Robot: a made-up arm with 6 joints.
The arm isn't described. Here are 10 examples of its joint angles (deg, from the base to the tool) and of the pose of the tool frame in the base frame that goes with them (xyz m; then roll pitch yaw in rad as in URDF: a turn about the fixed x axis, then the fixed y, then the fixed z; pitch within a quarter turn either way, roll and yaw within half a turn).
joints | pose
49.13 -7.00 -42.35 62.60 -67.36 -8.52 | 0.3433 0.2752 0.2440 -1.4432 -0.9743 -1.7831
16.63 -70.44 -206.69 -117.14 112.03 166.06 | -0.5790 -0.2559 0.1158 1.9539 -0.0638 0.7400
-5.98 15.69 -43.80 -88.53 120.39 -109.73 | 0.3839 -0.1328 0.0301 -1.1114 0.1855 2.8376
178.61 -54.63 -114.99 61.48 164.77 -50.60 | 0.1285 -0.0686 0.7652 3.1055 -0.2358 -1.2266
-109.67 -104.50 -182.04 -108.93 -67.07 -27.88 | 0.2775 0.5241 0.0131 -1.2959 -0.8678 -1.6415
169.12 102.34 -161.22 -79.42 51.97 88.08 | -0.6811 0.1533 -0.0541 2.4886 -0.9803 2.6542
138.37 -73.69 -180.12 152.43 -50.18 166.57 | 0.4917 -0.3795 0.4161 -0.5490 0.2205 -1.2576
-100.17 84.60 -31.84 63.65 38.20 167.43 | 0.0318 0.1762 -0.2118 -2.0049 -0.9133 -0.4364
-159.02 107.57 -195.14 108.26 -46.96 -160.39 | -0.6272 -0.1463 0.1811 1.8710 -0.5127 -2.1568
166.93 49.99 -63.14 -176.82 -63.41 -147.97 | -0.2753 0.0587 -0.1068 2.5854 0.7191 2.0925
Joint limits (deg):
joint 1: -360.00..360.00
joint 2: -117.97..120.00
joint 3: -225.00..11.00
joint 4: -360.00..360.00
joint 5: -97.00..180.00
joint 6: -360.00..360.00
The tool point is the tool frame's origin. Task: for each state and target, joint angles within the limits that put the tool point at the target. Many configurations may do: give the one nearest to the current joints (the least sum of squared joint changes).
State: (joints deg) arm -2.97 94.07 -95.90 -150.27 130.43 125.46
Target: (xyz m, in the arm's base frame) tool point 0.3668 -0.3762 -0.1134
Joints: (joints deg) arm -39.84 76.91 -98.73 -143.94 138.23 125.46
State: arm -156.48 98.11 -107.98 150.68 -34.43 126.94
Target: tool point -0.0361 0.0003 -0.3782
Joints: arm -150.64 117.36 -100.63 167.81 -28.14 126.94
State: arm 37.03 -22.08 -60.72 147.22 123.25 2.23
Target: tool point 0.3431 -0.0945 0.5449
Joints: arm -20.63 -40.10 -45.60 159.19 138.66 2.23
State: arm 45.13 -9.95 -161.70 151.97 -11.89 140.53
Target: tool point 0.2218 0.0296 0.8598
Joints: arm 20.10 -3.88 -148.94 146.42 -32.35 140.53
